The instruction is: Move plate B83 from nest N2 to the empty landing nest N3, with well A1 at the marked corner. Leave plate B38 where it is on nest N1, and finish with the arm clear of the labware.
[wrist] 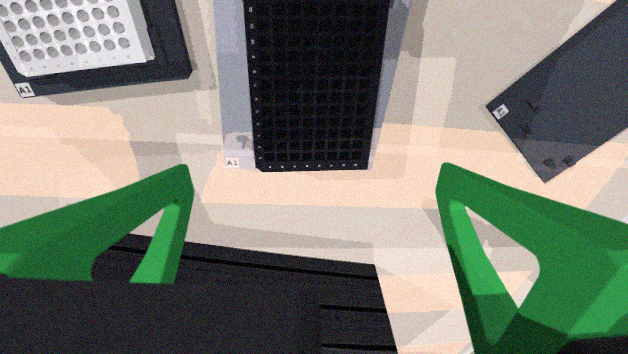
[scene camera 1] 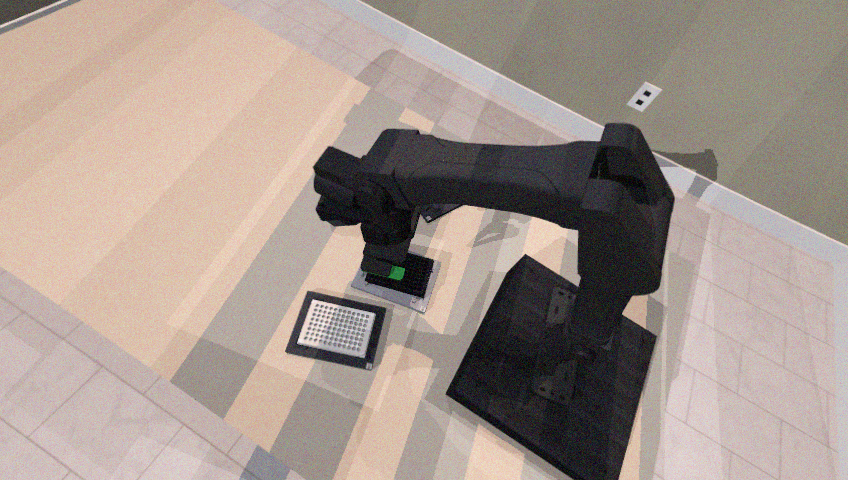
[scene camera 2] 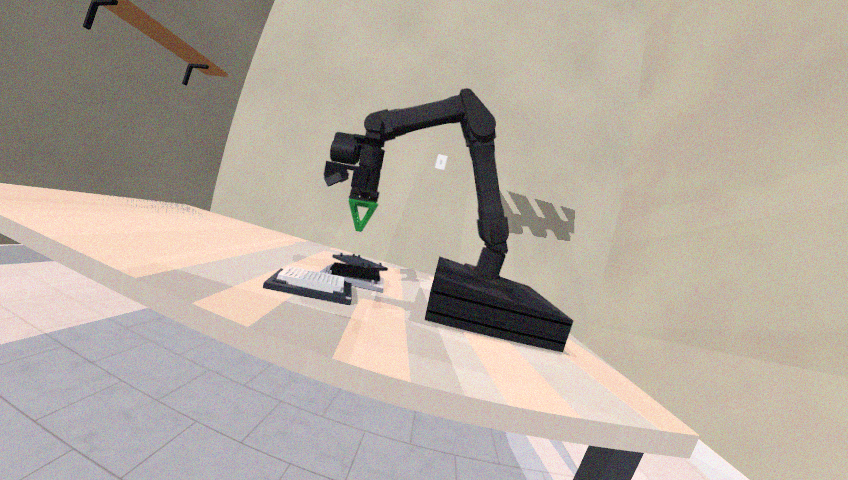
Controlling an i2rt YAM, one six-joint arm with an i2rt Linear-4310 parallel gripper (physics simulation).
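A black well plate sits on a light grey nest, whose A1 tag is at the near left corner in the wrist view. A white well plate sits on a dark nest. I cannot read a plate or nest name. A dark empty nest lies turned at an angle; the arm partly hides it in scene camera 1. My gripper is open and empty, high above the black plate.
The black arm base stands on the table, to the right of the nests in both scene views. The upper arm reaches over from it. A wall with an outlet is behind.
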